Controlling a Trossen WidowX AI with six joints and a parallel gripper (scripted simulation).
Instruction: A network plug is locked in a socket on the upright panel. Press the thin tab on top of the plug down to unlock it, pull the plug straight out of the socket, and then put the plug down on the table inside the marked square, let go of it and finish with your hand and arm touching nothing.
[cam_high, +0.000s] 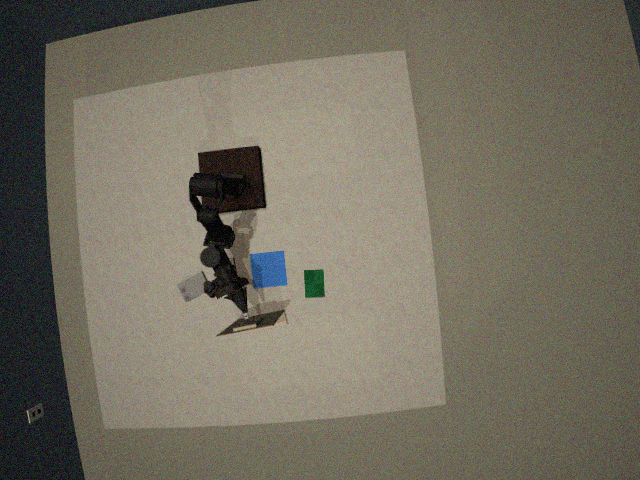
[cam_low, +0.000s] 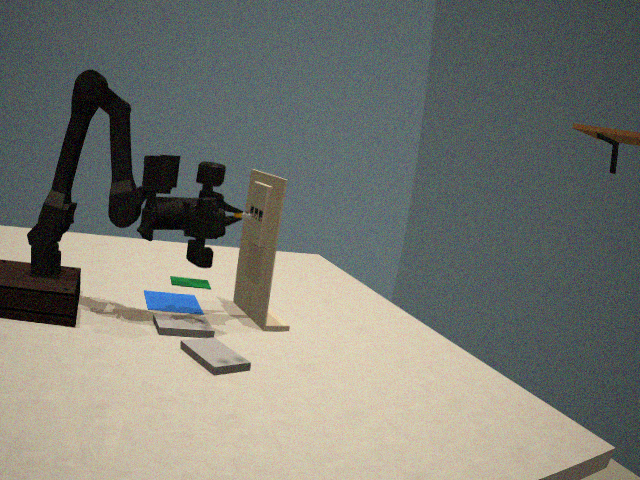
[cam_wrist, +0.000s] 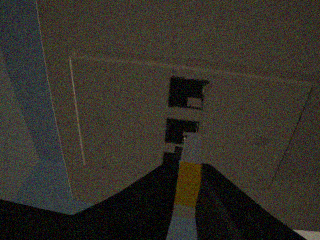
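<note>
My gripper tip is 20 cm above the blue square, 11 cm past it and 7 cm to the right of it. Round my gripper tip: beige panel (7 cm below, 5 cm ahead); plug (right at my gripper tip); green patch (21 cm to the left, 20 cm below, 2 cm behind).
</note>
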